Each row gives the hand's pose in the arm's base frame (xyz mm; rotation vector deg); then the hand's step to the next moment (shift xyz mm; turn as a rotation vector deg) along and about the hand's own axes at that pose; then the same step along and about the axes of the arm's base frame.
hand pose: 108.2 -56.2 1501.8 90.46 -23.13 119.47
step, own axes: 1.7 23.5 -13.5 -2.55 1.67 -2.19
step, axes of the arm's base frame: -24.1 -12.4 -0.9 -2.15 -0.80 -2.97
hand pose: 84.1 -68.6 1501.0 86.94 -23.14 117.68
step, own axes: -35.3 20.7 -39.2 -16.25 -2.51 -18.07
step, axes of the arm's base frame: -35.3 -4.3 -44.1 -9.16 7.70 -21.30
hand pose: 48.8 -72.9 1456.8 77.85 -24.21 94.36
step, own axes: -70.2 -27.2 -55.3 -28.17 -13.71 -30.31
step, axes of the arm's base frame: -13.0 24.7 -89.1 -7.69 17.37 -39.23
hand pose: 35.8 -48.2 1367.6 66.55 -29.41 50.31
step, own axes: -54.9 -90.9 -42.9 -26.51 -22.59 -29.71
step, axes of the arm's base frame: 38.5 10.1 -107.4 0.53 16.15 -42.83
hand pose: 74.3 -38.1 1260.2 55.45 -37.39 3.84
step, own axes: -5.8 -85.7 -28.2 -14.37 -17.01 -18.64
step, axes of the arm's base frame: 37.6 -26.4 -77.9 3.11 7.97 -27.75
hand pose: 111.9 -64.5 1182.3 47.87 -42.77 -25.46
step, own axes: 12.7 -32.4 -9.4 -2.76 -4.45 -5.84
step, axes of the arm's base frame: 13.2 -22.7 -24.6 2.19 1.95 -7.27
